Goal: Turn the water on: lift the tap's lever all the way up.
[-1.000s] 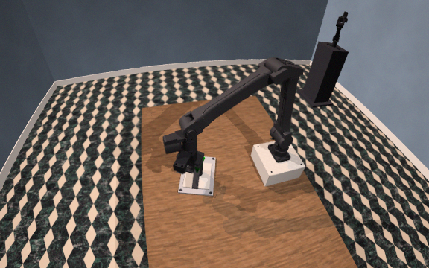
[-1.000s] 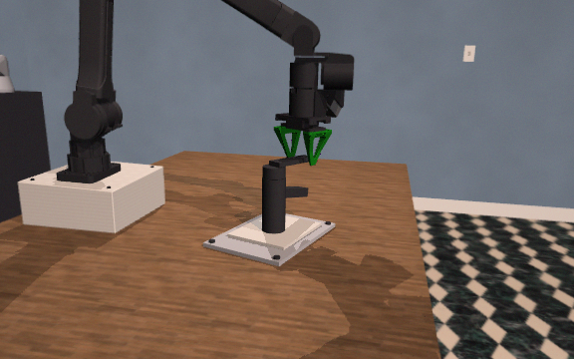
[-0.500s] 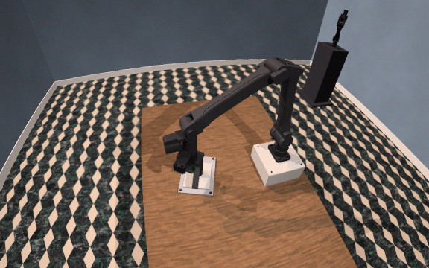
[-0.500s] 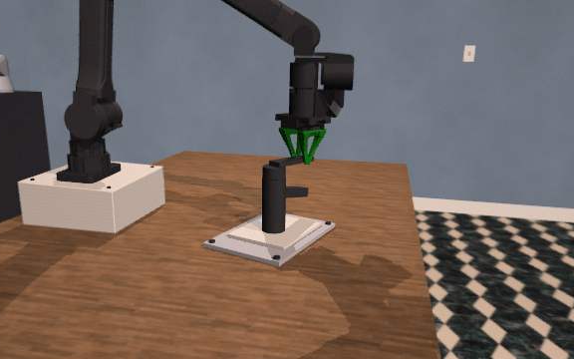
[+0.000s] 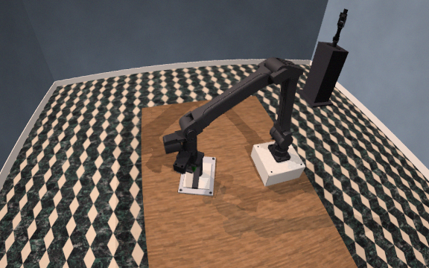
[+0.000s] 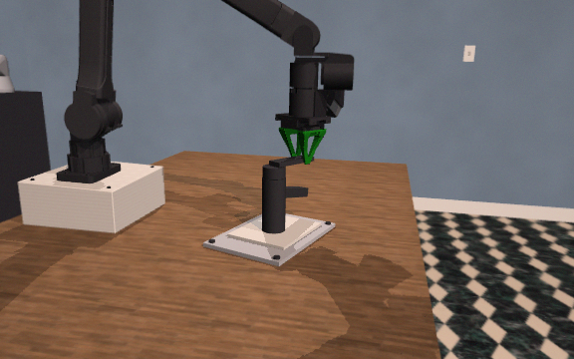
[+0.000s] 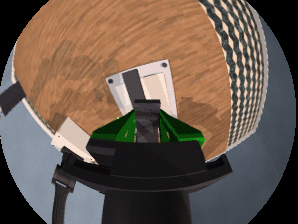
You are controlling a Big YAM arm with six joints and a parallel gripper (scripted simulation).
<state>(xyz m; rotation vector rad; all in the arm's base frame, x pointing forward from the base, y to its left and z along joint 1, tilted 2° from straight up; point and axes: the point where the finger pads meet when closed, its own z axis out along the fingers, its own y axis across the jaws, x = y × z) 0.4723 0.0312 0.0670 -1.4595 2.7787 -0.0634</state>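
Right now my hand is 20 mm past the lever and 20 mm to the left of it. Round my hand: black tap 30 mm behind, 40 mm to the right, 50 mm below.
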